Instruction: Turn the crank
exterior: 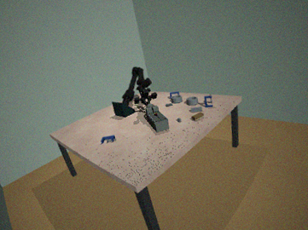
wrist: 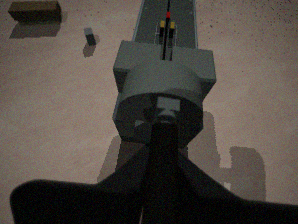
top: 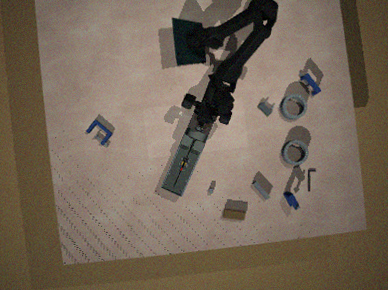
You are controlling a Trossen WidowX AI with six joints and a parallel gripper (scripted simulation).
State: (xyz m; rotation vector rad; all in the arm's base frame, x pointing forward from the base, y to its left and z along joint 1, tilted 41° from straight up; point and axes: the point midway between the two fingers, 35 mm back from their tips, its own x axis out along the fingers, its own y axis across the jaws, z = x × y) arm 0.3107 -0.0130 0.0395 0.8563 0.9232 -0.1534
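Now: the dark handle 3 cm above my gripper tip, 2 cm behind it and 1 cm to the left of it. Also, from my gripper tip: small grey cube 27 cm ahead, 8 cm below, 2 cm to the left; red pointer 17 cm ahead, 9 cm to the right, 1 cm below; grey bar 29 cm ahead, 23 cm to the left, 8 cm below.
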